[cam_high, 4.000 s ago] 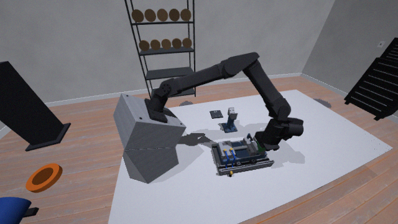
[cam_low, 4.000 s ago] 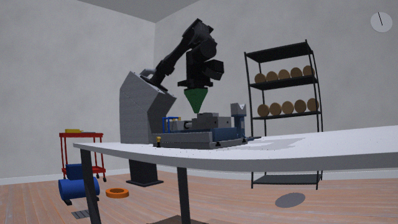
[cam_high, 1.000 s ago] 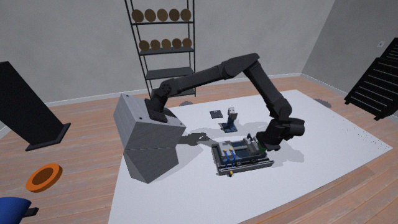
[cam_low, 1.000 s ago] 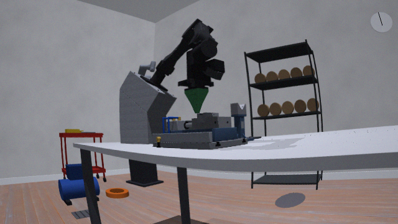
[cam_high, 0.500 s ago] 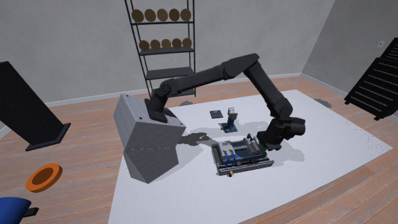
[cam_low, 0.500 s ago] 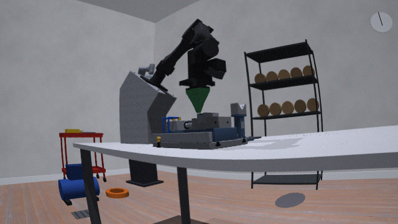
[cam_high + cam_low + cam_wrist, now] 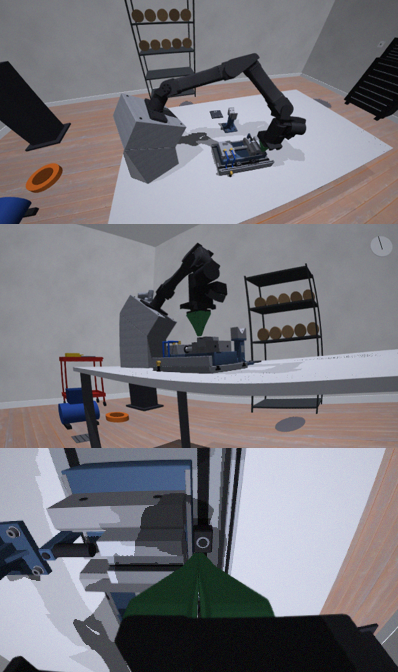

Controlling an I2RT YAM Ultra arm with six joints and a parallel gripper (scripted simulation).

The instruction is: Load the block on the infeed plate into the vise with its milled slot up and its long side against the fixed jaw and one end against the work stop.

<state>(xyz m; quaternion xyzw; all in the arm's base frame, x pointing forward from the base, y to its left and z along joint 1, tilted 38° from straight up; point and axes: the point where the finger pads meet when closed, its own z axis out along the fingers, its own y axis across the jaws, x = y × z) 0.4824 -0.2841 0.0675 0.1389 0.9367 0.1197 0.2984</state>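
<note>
The part is 4 cm to the left of my hand and 2 cm below it. Also, from my hand: work stop: 2 cm ahead, 11 cm to the left, 3 cm below; fixed jaw: 4 cm ahead, 5 cm to the left, 4 cm below; moving jaw: 2 cm behind, 7 cm to the left, 4 cm below.
</note>
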